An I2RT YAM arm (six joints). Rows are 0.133 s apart.
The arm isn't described. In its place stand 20 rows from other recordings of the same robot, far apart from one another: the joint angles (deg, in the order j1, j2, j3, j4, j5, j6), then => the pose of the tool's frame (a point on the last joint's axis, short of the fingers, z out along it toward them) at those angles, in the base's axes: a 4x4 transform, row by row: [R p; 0 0 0 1], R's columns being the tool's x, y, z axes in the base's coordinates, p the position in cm.
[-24.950, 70.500, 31.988, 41.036, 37.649, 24.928] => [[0.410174, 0.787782, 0.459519, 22.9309], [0.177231, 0.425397, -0.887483, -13.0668], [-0.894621, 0.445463, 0.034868, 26.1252], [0, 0, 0, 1]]
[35.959, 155.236, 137.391, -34.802, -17.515, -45.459] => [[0.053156, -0.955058, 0.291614, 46.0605], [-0.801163, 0.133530, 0.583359, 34.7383], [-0.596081, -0.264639, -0.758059, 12.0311], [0, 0, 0, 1]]
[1.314, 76.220, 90.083, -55.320, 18.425, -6.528] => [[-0.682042, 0.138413, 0.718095, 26.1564], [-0.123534, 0.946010, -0.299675, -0.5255], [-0.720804, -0.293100, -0.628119, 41.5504], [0, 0, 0, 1]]
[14.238, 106.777, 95.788, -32.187, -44.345, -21.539] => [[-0.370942, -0.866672, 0.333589, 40.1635], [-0.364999, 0.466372, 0.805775, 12.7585], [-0.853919, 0.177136, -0.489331, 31.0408], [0, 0, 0, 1]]
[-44.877, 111.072, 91.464, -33.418, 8.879, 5.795] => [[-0.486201, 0.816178, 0.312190, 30.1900], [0.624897, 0.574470, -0.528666, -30.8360], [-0.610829, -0.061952, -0.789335, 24.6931], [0, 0, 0, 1]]
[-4.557, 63.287, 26.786, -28.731, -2.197, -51.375] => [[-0.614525, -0.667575, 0.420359, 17.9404], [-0.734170, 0.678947, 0.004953, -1.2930], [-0.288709, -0.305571, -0.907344, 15.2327], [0, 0, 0, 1]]
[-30.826, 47.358, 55.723, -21.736, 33.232, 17.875] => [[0.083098, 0.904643, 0.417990, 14.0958], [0.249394, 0.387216, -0.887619, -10.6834], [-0.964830, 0.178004, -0.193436, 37.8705], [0, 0, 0, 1]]
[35.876, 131.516, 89.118, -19.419, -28.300, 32.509] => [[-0.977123, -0.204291, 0.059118, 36.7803], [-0.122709, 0.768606, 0.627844, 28.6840], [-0.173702, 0.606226, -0.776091, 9.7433], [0, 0, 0, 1]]
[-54.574, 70.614, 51.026, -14.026, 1.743, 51.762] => [[0.452660, 0.765242, 0.457717, 15.8270], [0.718064, -0.008497, -0.695925, -22.4361], [-0.528661, 0.643687, -0.553339, 27.6260], [0, 0, 0, 1]]
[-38.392, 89.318, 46.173, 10.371, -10.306, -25.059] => [[-0.593205, 0.266997, 0.759487, 26.1283], [-0.061643, 0.925568, -0.373530, -19.8905], [-0.802688, -0.268397, -0.532593, 19.4700], [0, 0, 0, 1]]
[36.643, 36.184, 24.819, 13.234, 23.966, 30.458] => [[-0.088773, -0.202585, 0.975233, 14.1351], [0.511263, 0.831010, 0.219164, 8.7119], [-0.854827, 0.518057, 0.029803, 28.3380], [0, 0, 0, 1]]
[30.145, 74.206, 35.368, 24.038, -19.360, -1.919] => [[-0.195628, -0.757928, 0.622314, 23.6745], [-0.150141, 0.650242, 0.744744, 15.1132], [-0.969117, 0.052258, -0.241001, 23.3143], [0, 0, 0, 1]]
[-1.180, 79.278, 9.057, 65.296, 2.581, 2.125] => [[-0.083348, 0.068566, 0.994159, 21.9330], [0.038767, 0.997098, -0.065519, -0.6121], [-0.995766, 0.033079, -0.085765, 15.3244], [0, 0, 0, 1]]
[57.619, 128.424, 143.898, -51.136, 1.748, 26.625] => [[-0.651457, -0.602813, 0.460674, 26.5055], [-0.190867, 0.717890, 0.669480, 41.5940], [-0.734285, 0.348210, -0.582731, 37.9631], [0, 0, 0, 1]]
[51.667, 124.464, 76.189, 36.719, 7.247, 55.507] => [[-0.648534, -0.294858, 0.701756, 30.3922], [0.498022, 0.532849, 0.684139, 37.7137], [-0.575654, 0.793178, -0.198725, 16.6344], [0, 0, 0, 1]]
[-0.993, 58.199, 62.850, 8.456, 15.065, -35.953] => [[0.025114, 0.351557, 0.935830, 22.5564], [-0.567463, 0.775702, -0.276174, -1.3164], [-0.823016, -0.524113, 0.218977, 44.2115], [0, 0, 0, 1]]
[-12.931, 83.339, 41.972, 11.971, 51.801, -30.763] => [[-0.823189, 0.447641, 0.349252, 28.2771], [-0.135527, 0.442428, -0.886504, -9.3629], [-0.551355, -0.777094, -0.303535, 21.1706], [0, 0, 0, 1]]
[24.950, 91.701, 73.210, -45.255, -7.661, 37.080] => [[-0.933022, 0.114086, 0.341255, 29.4987], [0.224969, 0.925135, 0.305801, 14.2476], [-0.280819, 0.362091, -0.888837, 25.8576], [0, 0, 0, 1]]
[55.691, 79.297, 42.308, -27.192, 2.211, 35.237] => [[-0.885176, -0.373681, 0.277173, 14.2322], [-0.274341, 0.900372, 0.337738, 20.6130], [-0.375766, 0.222918, -0.899504, 17.4792], [0, 0, 0, 1]]
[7.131, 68.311, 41.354, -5.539, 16.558, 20.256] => [[-0.458738, 0.296686, 0.837578, 25.8461], [0.277054, 0.943379, -0.182421, 2.2111], [-0.844275, 0.148371, -0.514962, 24.3140], [0, 0, 0, 1]]
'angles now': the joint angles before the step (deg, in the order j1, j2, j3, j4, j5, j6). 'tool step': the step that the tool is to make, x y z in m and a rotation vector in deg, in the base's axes. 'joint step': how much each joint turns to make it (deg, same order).
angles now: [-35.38 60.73 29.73 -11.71 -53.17 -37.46]
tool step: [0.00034 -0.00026 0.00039 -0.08 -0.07 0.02]
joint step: [0.00 0.08 0.11 0.02 0.00 -0.06]
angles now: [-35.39 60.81 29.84 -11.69 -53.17 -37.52]
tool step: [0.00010 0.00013 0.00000 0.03 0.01 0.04]
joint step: [0.05 0.01 0.00 0.00 -0.01 0.03]
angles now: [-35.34 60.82 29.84 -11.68 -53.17 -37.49]
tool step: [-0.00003 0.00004 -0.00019 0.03 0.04 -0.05]
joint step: [0.01 0.00 -0.04 0.05 0.04 0.07]
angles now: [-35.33 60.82 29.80 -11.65 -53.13 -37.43]
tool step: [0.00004 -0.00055 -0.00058 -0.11 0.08 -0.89]
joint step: [-0.04 -0.08 -0.30 0.83 0.72 0.78]
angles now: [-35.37 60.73 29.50 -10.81 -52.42 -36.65]
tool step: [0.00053 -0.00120 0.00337 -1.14 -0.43 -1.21]
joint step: [-0.05 -0.46 0.29 0.59 1.32 0.42]
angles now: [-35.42 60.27 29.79 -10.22 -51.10 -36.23]
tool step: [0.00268 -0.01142 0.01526 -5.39 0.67 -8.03]
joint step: [-1.14 -0.51 2.88 -0.06 8.35 0.95]
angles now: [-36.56 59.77 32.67 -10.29 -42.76 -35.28]
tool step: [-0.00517 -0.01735 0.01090 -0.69 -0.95 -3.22]
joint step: [-4.61 0.76 2.68 -1.50 -1.15 -1.09]
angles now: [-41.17 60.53 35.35 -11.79 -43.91 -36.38]
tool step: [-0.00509 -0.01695 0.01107 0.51 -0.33 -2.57]
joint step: [-4.32 1.45 3.38 -2.62 -1.76 -0.83]
